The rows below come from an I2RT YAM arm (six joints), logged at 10 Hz.
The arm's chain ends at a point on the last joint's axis. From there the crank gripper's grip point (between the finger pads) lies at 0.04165 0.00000 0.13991 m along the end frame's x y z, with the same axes.
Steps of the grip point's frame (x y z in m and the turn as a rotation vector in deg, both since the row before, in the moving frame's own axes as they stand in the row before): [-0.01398 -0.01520 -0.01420 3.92 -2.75 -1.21]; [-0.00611 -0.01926 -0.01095 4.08 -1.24 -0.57]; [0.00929 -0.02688 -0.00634 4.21 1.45 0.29]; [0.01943 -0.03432 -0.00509 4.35 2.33 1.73]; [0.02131 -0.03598 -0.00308 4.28 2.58 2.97]
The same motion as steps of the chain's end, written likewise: [-0.00711 -0.00476 -0.01568 3.92 -2.75 -1.21]; [-0.00302 -0.00888 -0.01145 4.08 -1.24 -0.57]; [0.00574 -0.01687 -0.00487 4.21 1.45 0.29]; [0.01364 -0.02512 -0.00293 4.35 2.33 1.73]; [0.01485 -0.02794 -0.00076 4.28 2.58 2.97]
